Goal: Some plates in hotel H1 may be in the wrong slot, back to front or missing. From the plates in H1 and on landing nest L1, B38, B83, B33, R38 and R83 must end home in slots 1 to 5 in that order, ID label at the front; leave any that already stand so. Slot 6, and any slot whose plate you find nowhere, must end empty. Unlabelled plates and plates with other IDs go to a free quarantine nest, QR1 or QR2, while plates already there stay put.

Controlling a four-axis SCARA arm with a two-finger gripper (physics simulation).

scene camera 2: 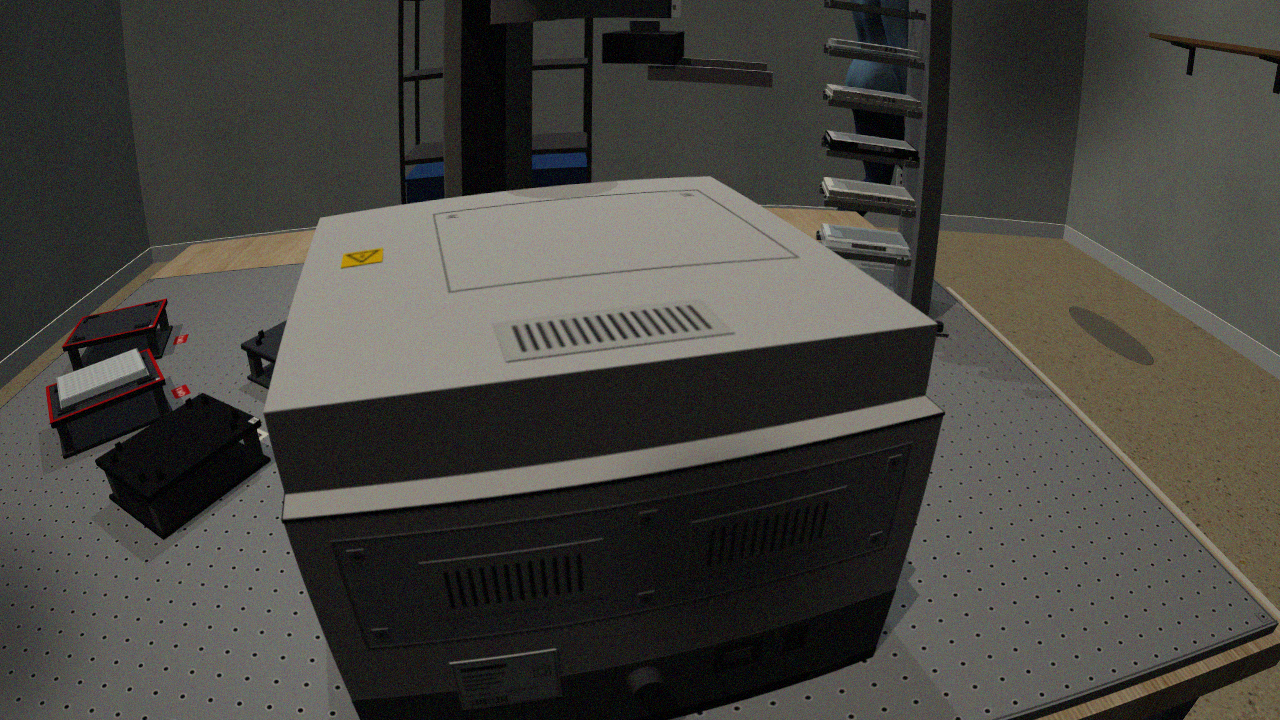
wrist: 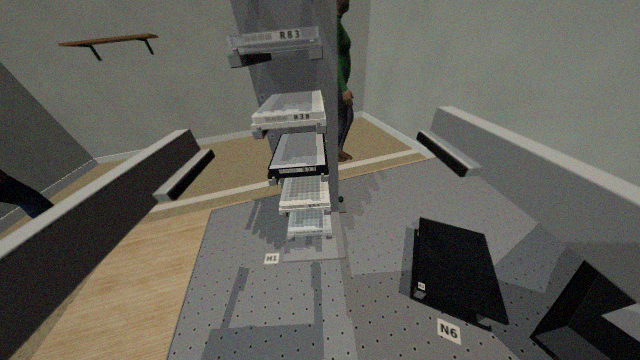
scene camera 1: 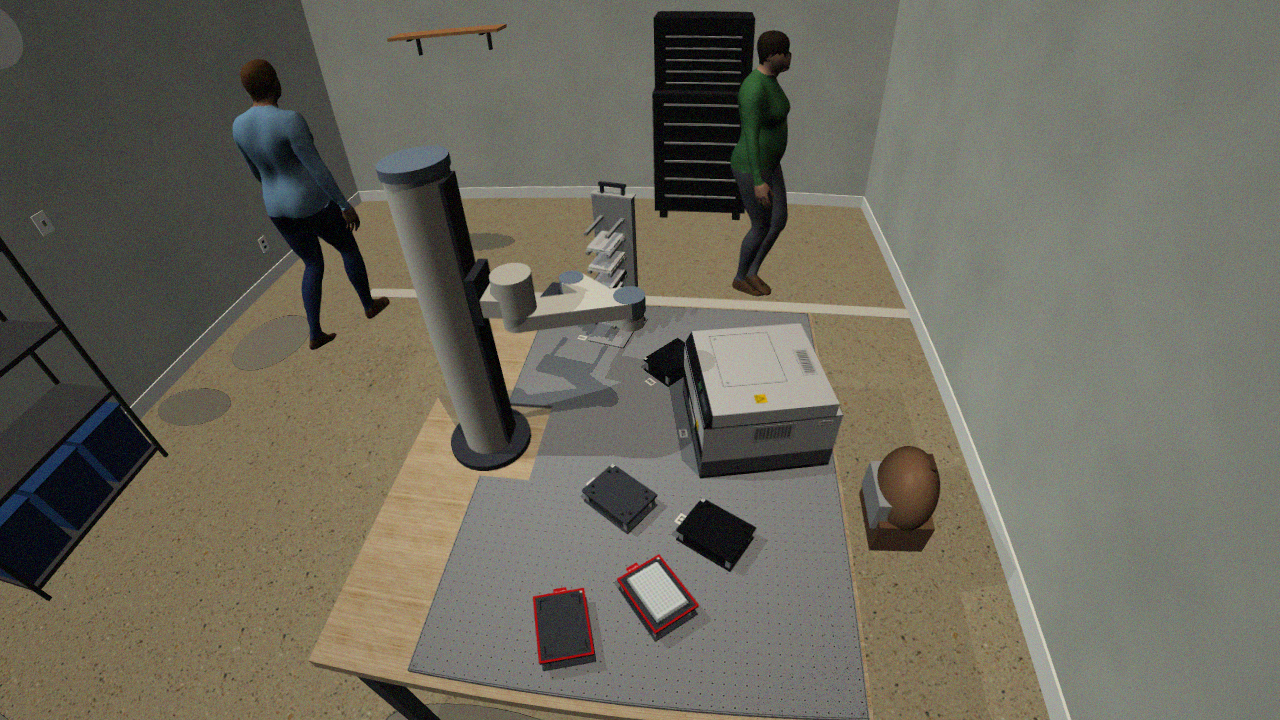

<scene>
The same spot on a quarantine nest QR2: [scene camera 1: 562, 625] is [scene camera 2: 114, 322]. The same spot on a landing nest L1: [scene camera 2: 180, 443] is [scene camera 1: 719, 525].
</scene>
